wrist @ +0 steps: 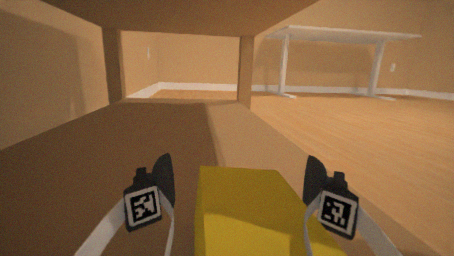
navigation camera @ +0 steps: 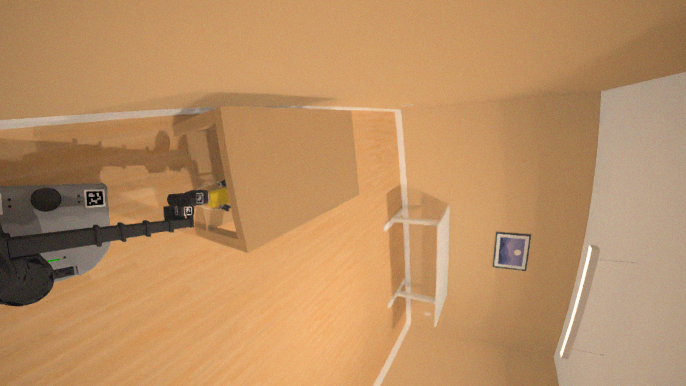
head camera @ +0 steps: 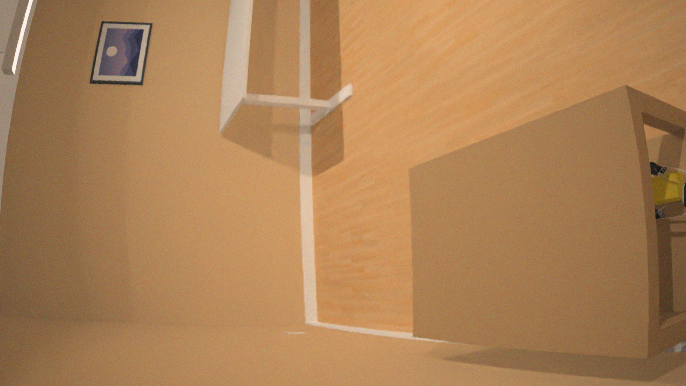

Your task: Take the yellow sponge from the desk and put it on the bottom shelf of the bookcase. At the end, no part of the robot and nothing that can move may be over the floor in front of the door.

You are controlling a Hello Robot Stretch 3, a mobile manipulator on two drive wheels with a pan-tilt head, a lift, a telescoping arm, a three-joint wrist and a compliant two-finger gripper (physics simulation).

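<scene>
The yellow sponge is inside the open end of the brown bookcase. In the wrist view it appears to lie on the low shelf board, with another board above. My gripper is open around the sponge. A gap shows between the left finger and the sponge; the right fingertip also stands apart from it, while lower down the right finger's strip overlaps the sponge in view. The sponge's near end is cut off. The door does not show.
A white desk stands by the far wall. The telescoping arm reaches from the base to the bookcase. The bookcase stands along a wall, with upright posts at its corners and a board above the gripper.
</scene>
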